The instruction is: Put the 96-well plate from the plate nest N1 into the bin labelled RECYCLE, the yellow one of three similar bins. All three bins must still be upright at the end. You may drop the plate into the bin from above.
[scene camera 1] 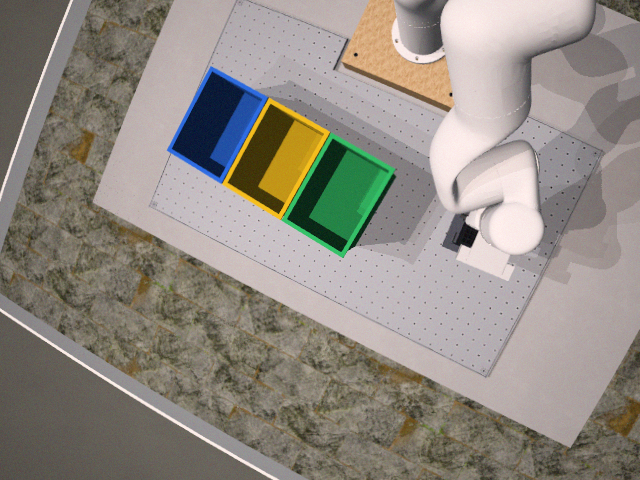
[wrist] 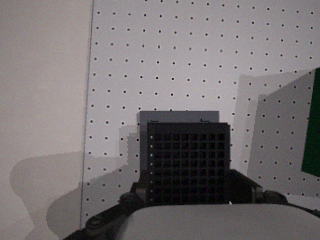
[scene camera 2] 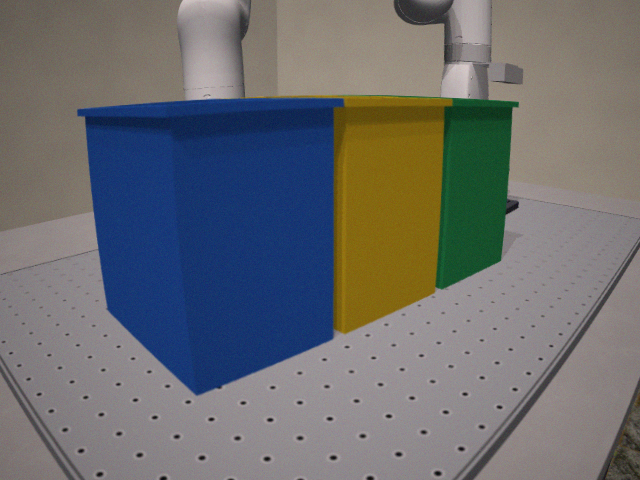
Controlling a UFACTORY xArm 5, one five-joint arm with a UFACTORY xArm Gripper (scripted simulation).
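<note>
A green bin, a yellow bin and a blue bin appear in the pictures, together with a black 96-well plate.
</note>
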